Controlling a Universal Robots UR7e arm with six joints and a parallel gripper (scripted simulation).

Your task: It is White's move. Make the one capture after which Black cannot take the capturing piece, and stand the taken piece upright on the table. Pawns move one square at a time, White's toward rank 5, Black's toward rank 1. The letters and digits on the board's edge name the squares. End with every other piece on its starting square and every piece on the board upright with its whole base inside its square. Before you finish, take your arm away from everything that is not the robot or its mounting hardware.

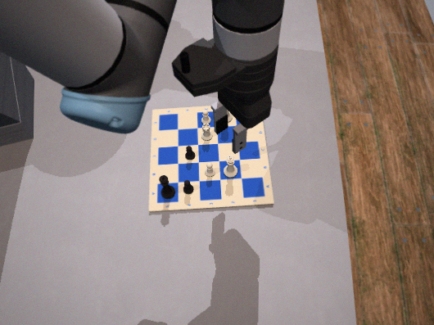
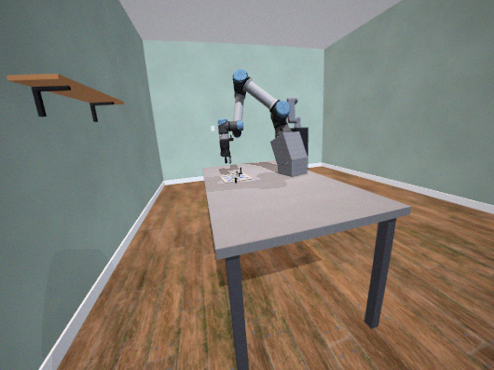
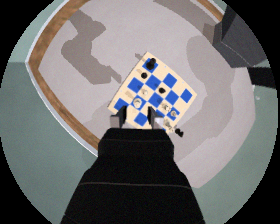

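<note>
Right now my hand is 100 mm above the rook. Round my hand: chessboard 40 mm behind, 40 mm to the left, 130 mm below; then black queen 110 mm behind, 30 mm to the right, 100 mm below; then white king 10 mm ahead, 120 mm to the left, 100 mm below.
</note>
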